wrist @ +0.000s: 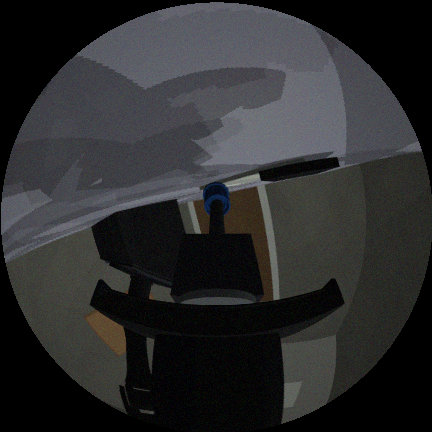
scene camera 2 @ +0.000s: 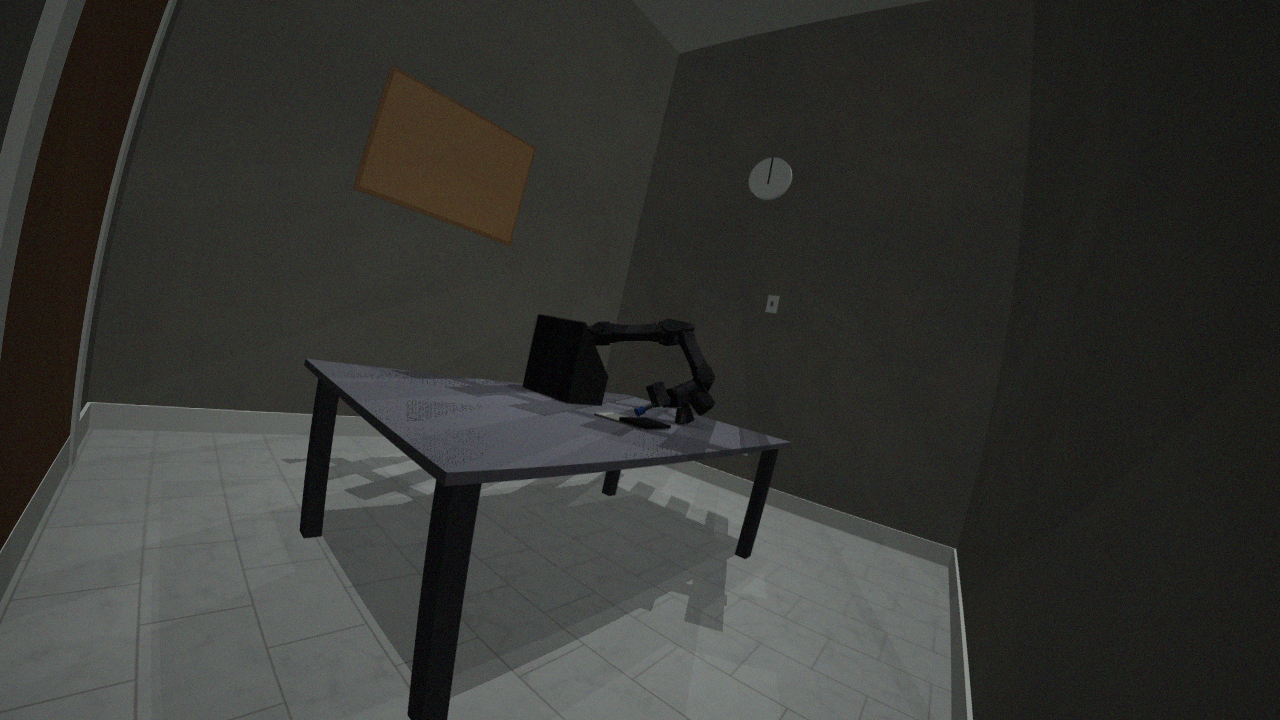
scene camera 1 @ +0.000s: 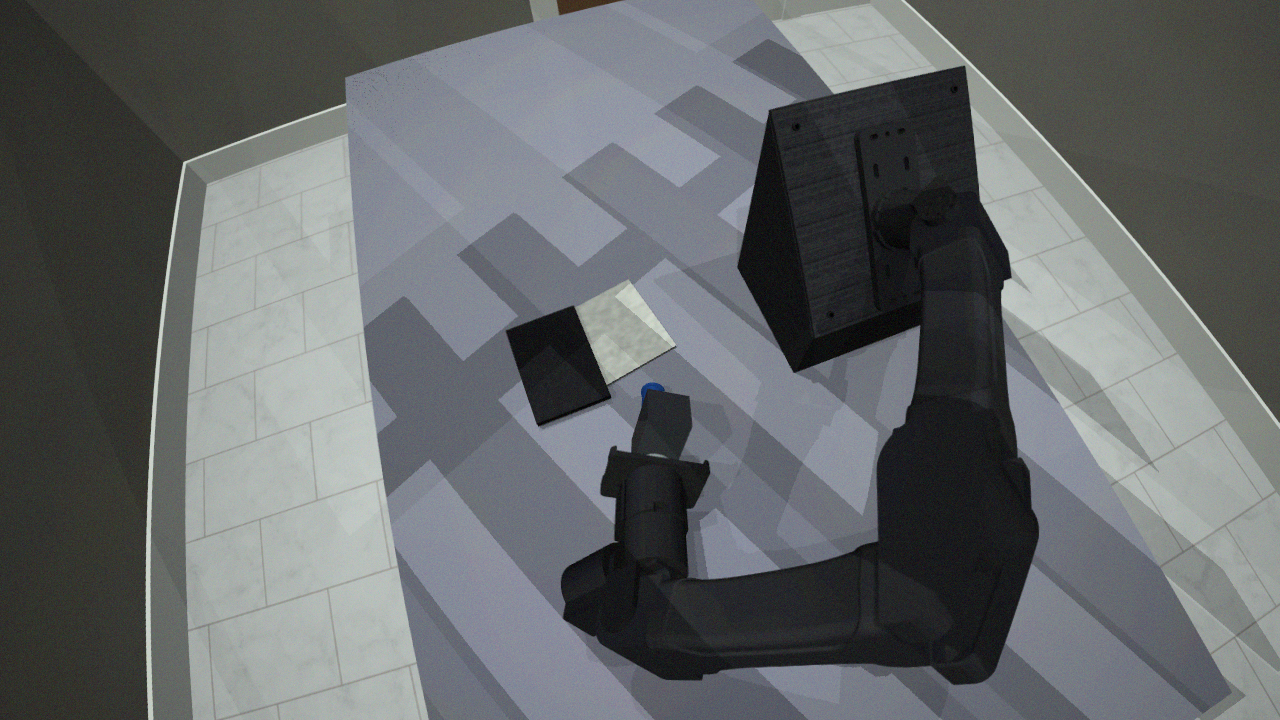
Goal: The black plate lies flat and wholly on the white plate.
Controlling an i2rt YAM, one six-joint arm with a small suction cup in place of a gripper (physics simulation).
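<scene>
The black plate is at the left of the white plate. Its right edge appears to cover the left strip of the white plate, and the rest of it reaches out past that plate. I cannot tell how much it tilts. My gripper, a blue suction cup, is empty and open. In scene camera 1 it shows just beyond the white plate's lower edge, right of the black plate's lower right corner. It points sideways, low above the table. The wrist body hides part of the cup there.
The plates lie on the grey-violet table. A big black wedge-shaped stand carries the arm's base to the right of the plates in scene camera 1. The bent arm reaches around over the table's near part.
</scene>
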